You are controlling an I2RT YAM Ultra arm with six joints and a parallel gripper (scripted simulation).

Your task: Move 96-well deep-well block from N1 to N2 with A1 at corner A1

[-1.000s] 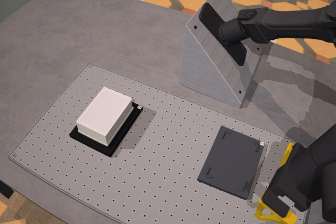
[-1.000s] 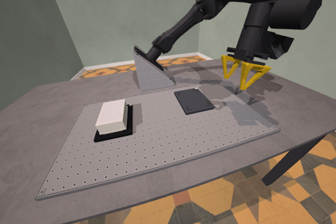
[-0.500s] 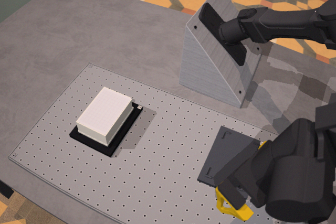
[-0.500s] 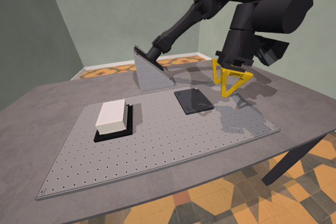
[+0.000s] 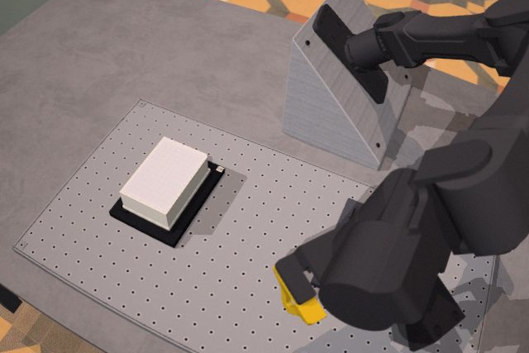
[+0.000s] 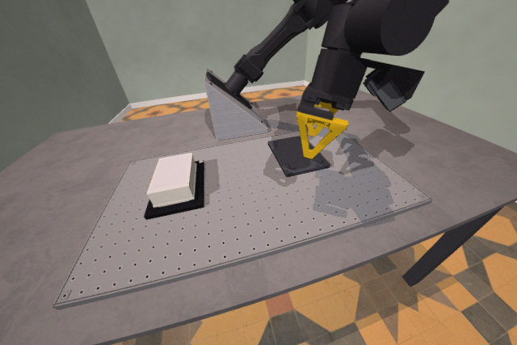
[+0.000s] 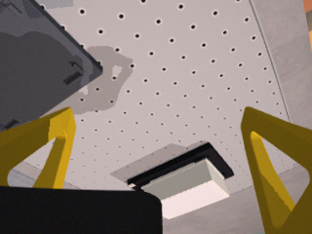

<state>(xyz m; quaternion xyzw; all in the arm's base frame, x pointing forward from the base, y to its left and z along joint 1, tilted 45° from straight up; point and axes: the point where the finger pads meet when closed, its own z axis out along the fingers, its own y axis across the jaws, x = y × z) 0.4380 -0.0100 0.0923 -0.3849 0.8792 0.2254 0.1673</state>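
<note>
Right now my hand is 130 mm past the white 96-well deep-well block, 270 mm to the left of it and 100 mm above it. From my hand the other things lie so: nest N2: 140 mm behind, 50 mm to the left, 130 mm below; then black plate nest N1: 130 mm behind, 270 mm to the right, 130 mm below.
</note>
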